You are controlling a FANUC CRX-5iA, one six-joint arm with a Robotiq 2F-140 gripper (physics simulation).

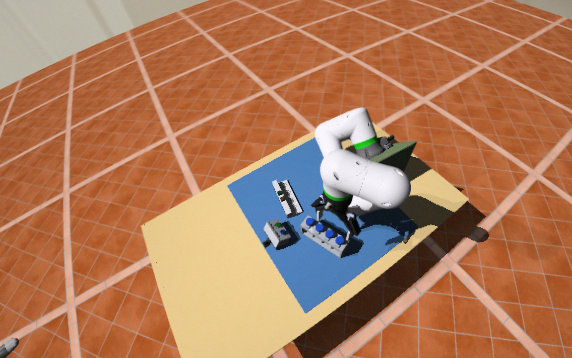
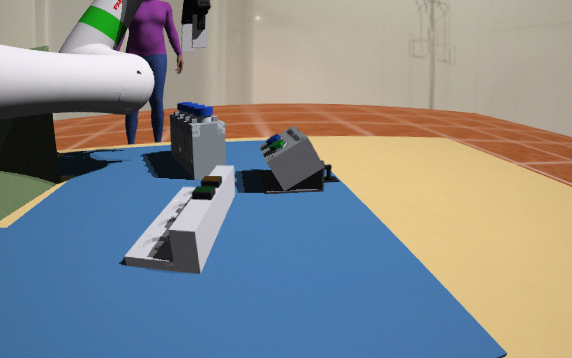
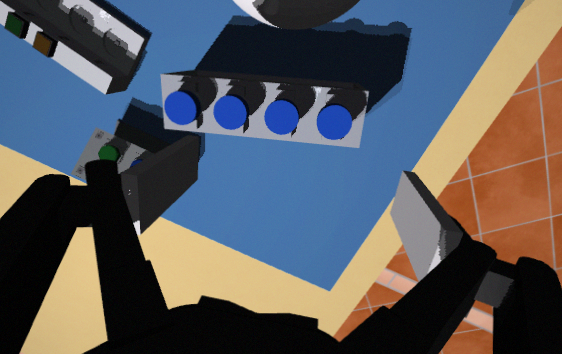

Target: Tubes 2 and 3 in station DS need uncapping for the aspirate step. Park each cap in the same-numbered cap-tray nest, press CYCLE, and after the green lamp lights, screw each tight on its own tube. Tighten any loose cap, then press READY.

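Frame: origin at the arm's base, x ahead, y left, z up, level; metres.
Seen in the pictures: gripper, fingertip midpoint: [image 1: 334, 227] [image 2: 193, 50] [image 3: 294, 175]; arm's base at its link origin: [image 1: 370, 155].
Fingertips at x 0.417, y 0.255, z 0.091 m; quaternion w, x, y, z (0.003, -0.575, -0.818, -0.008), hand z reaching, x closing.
Offsets run from my fingertips to a thing's top centre. "pt": to the spot under its first point. Level surfaces: height alone.
A grey rack {0.008 m ahead, 0.050 m right, 0.135 m down} [image 1: 320, 241] [image 2: 209, 150] [image 3: 256, 131] holds a row of tubes with blue caps, including the two middle caps {0.018 m ahead, 0.074 m right, 0.117 m down} [image 3: 231, 112] {0.002 m back, 0.026 m right, 0.117 m down} [image 3: 281, 117]; tube numbers are not readable. A white cap tray {0.043 m ahead, 0.348 m right, 0.185 m down} [image 1: 294, 206] [image 2: 185, 250] carries a dark green block {pt 0.070 m ahead, 0.382 m right, 0.185 m down} [image 2: 204, 192] [image 3: 16, 25] and an amber block {pt 0.074 m ahead, 0.343 m right, 0.185 m down} [image 2: 211, 181] [image 3: 45, 44]; neither looks brightly lit. No cap shows in its visible nests. A tilted grey box {0.185 m ahead, 0.184 m right, 0.154 m down} [image 1: 276, 237] [image 2: 295, 165] has green {0.164 m ahead, 0.207 m right, 0.163 m down} [image 2: 278, 145] [image 3: 108, 153] and blue {0.162 m ahead, 0.162 m right, 0.163 m down} [image 2: 273, 138] buttons. My gripper [image 1: 334, 225] [image 2: 194, 42] [image 3: 294, 175] is open and empty, above the rack's height.
A blue mat {0.238 m down} [image 1: 305, 295] [image 2: 325, 300] lies on the tan table {0.241 m down} [image 1: 200, 270] [image 2: 480, 200]. My white arm [image 1: 367, 180] [image 2: 75, 80] reaches over the mat. A green panel [image 1: 402, 155] stands near its base. A person [image 2: 150, 30] stands beyond the table.
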